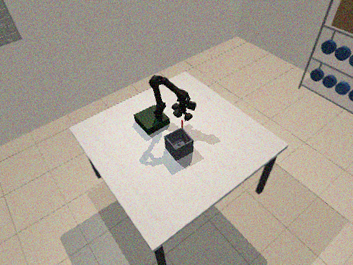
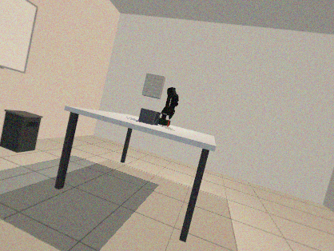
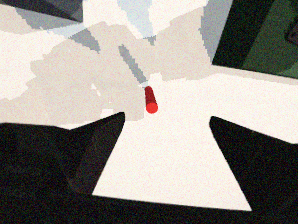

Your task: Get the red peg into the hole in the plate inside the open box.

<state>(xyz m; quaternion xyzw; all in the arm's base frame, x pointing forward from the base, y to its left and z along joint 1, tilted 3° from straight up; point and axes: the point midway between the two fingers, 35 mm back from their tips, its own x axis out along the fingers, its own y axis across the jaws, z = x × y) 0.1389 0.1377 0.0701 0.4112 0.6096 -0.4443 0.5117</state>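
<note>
Now: gripper tip 5 cm above the red peg and 1 cm short of it. From my gripper tip the other things lie so: pale plate: 21 cm ahead, 14 cm to the right, 5 cm below.
</note>
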